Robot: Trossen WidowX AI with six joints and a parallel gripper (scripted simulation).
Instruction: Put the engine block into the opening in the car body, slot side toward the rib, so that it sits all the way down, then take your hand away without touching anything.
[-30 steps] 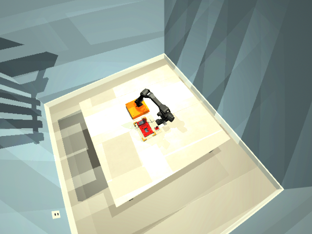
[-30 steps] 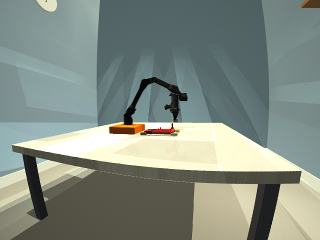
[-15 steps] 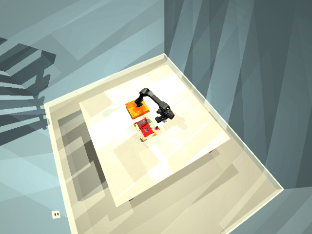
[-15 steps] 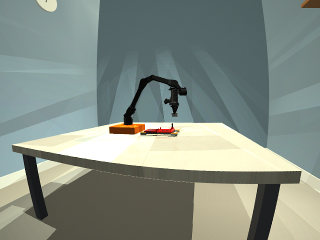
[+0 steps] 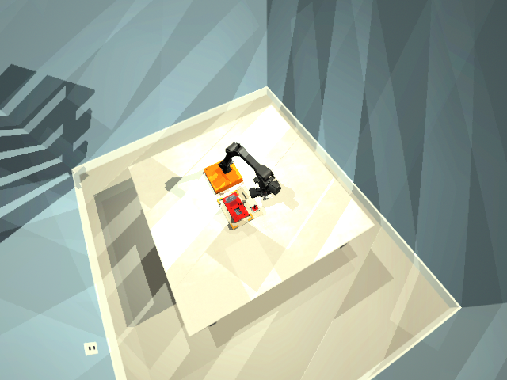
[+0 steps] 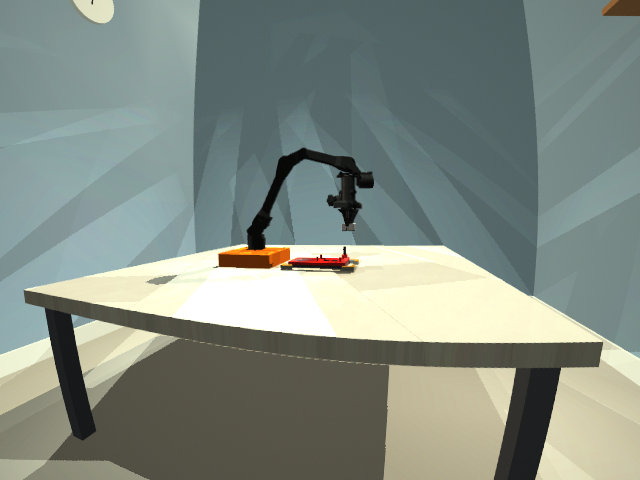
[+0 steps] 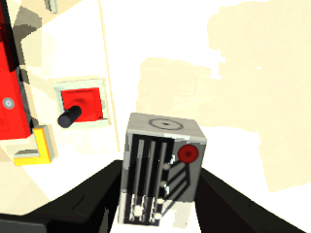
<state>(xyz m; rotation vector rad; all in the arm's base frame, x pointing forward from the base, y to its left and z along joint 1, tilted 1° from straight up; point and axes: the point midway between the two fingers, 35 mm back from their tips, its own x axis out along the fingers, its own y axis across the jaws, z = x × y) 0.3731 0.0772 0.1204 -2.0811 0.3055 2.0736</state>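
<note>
Now: the pale base plate 80 mm behind my gripper tip, 160 mm to the right of it and 130 mm below it. Round my gripper tip: engine block: 10 mm below.
</note>
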